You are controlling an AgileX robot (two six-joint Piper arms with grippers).
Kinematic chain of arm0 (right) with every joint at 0, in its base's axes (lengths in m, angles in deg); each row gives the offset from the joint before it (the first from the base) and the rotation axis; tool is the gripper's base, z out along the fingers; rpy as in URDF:
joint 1: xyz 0 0 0.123 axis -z
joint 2: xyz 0 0 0 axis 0.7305 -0.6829 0
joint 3: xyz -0.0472 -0.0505 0.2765 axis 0.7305 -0.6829 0
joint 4: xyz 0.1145 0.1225 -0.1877 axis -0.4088 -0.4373 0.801
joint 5: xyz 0 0 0 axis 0.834 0.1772 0.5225
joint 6: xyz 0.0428 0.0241 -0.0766 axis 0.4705 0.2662 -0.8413
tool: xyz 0 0 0 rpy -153.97 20.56 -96.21
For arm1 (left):
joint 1: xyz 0 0 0.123 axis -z
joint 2: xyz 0 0 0 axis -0.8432 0.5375 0
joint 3: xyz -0.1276 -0.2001 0.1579 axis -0.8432 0.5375 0
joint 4: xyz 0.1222 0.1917 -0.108 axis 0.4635 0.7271 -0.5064
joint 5: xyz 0 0 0 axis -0.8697 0.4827 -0.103
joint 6: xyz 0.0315 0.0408 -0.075 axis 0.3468 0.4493 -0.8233
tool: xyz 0 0 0 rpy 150.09 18.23 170.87
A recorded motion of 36 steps. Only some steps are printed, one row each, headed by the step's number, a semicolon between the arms.
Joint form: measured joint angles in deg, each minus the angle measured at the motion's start. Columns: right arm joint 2, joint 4, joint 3, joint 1, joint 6, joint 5; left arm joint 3, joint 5, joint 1, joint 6, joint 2, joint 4.
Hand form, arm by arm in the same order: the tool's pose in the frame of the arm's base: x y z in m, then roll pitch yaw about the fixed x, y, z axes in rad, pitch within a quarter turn. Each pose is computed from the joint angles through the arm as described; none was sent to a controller.
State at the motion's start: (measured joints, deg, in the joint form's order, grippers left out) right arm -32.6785 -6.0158 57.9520 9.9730 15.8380 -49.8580; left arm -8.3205 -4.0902 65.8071 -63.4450 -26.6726 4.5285
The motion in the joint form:
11: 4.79 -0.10 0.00 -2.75 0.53 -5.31; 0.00 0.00 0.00 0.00 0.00 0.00
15: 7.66 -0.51 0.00 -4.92 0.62 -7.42; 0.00 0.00 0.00 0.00 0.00 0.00
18: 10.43 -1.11 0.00 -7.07 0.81 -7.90; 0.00 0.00 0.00 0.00 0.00 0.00
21: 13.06 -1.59 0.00 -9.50 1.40 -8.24; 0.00 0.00 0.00 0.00 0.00 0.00
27: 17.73 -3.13 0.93 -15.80 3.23 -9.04; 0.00 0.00 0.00 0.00 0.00 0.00
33: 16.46 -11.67 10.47 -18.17 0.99 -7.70; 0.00 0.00 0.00 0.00 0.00 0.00
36: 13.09 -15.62 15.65 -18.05 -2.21 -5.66; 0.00 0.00 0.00 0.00 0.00 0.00
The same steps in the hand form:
11: 0.2914 0.1540 0.2624 -2.3519 0.4083 -2.6010; 0.0517 -0.0089 0.1734 3.0749 1.2807 2.9114
15: 0.2779 0.1572 0.2783 -2.3529 0.4384 -2.5951; 0.0517 -0.0089 0.1734 3.0749 1.2807 2.9114
18: 0.2653 0.1616 0.2926 -2.3719 0.4818 -2.5779; 0.0517 -0.0089 0.1734 3.0749 1.2807 2.9114
21: 0.2520 0.1665 0.3058 -2.3939 0.5289 -2.5596; 0.0517 -0.0089 0.1734 3.0749 1.2807 2.9114
27: 0.2216 0.1810 0.3317 -2.4655 0.6295 -2.5256; 0.0517 -0.0089 0.1734 3.0749 1.2807 2.9114
33: 0.2157 0.2086 0.3629 -2.6901 0.7058 -2.5940; 0.0517 -0.0089 0.1734 3.0749 1.2807 2.9114
36: 0.2240 0.2283 0.3679 -2.7602 0.7096 -2.5795; 0.0517 -0.0089 0.1734 3.0749 1.2807 2.9114

